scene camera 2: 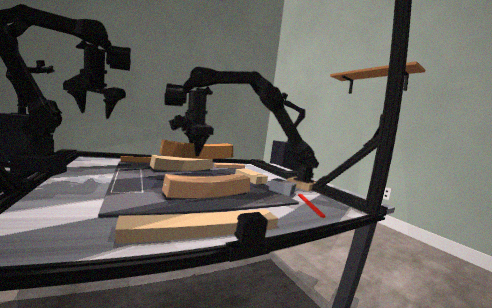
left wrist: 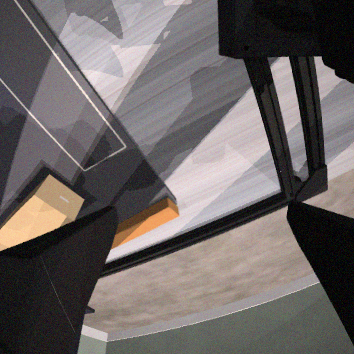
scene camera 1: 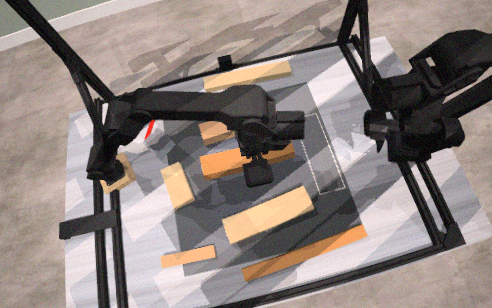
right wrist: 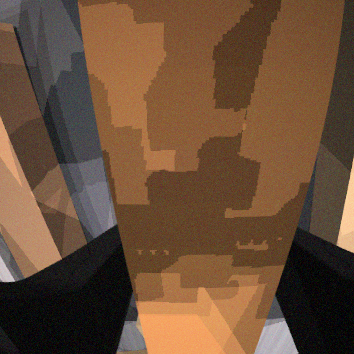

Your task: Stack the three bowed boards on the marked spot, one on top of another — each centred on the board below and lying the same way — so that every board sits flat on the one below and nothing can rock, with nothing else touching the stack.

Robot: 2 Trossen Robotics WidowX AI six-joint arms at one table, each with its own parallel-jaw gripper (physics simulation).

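Frame: origin at the left arm's base, x left, y back, z up, level; metres.
Seen in the pictures: left gripper, between the fingertips: (scene camera 2: pixel 95 115) (left wrist: pixel 202 212) (scene camera 1: pixel 398 153); right gripper, between the fingertips: (scene camera 2: pixel 195 154) (scene camera 1: pixel 251 159) (right wrist: pixel 198 219); left arm's base, origin of its link: (scene camera 2: pixel 39 154) (scene camera 1: pixel 412 140); right arm's base, origin of its link: (scene camera 2: pixel 303 180) (scene camera 1: pixel 113 172).
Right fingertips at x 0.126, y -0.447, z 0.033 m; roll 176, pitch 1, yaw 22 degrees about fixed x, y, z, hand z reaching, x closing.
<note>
Pixels of each thing's top centre, then the offset from my right fingertips to it.
- orange bowed board, centre of its top: (right wrist: pixel 208 320) (scene camera 1: pixel 247 153) (scene camera 2: pixel 198 141) dy -0.006, dx +0.003, dz +0.045 m
- pale bowed board, centre of its top: (left wrist: pixel 18 239) (scene camera 1: pixel 268 213) (scene camera 2: pixel 182 156) dy +0.063, dx +0.131, dz -0.034 m
- third bowed board, centre of its top: (scene camera 2: pixel 209 176) (scene camera 1: pixel 238 118) dy -0.061, dx -0.135, dz -0.033 m
- long orange strip, centre of its top: (left wrist: pixel 99 249) (scene camera 1: pixel 305 252) dy +0.169, dx +0.213, dz -0.062 m
- thin short strip, centre of its top: (scene camera 1: pixel 187 256) (scene camera 2: pixel 230 164) dy -0.135, dx +0.271, dz -0.068 m
- pale block, centre of its top: (scene camera 1: pixel 175 183) (scene camera 2: pixel 251 172) dy -0.210, dx +0.082, dz -0.057 m
- grey block, centre of its top: (scene camera 1: pixel 156 140) (scene camera 2: pixel 284 180) dy -0.303, dx -0.040, dz -0.045 m
- red stick, centre of its top: (scene camera 2: pixel 310 203) dy -0.361, dx -0.143, dz -0.084 m
My right gripper (scene camera 1: pixel 256 158) (scene camera 2: pixel 199 146) (right wrist: pixel 198 219) is shut on the orange bowed board (scene camera 1: pixel 223 163) (scene camera 2: pixel 214 150) (right wrist: pixel 197 123) near its middle and holds it a little above the mat. A pale bowed board (scene camera 1: pixel 267 214) (scene camera 2: pixel 180 162) (left wrist: pixel 38 214) lies beside it. A third bowed board (scene camera 1: pixel 214 131) (scene camera 2: pixel 205 186) lies partly under the right arm. The marked rectangle (scene camera 1: pixel 331 152) (scene camera 2: pixel 141 180) (left wrist: pixel 70 74) holds nothing. My left gripper (scene camera 1: pixel 379 143) (scene camera 2: pixel 108 107) (left wrist: pixel 202 212) is open and empty, high beside the rectangle.
A long flat board (scene camera 1: pixel 248 76) (scene camera 2: pixel 183 224) lies by the rail clamp (scene camera 1: pixel 224 61). A long orange strip (scene camera 1: pixel 306 252) (left wrist: pixel 147 219), a thin short strip (scene camera 1: pixel 188 256), a pale block (scene camera 1: pixel 177 184), a grey block (scene camera 2: pixel 281 186) and a red stick (scene camera 2: pixel 311 205) lie around.
</note>
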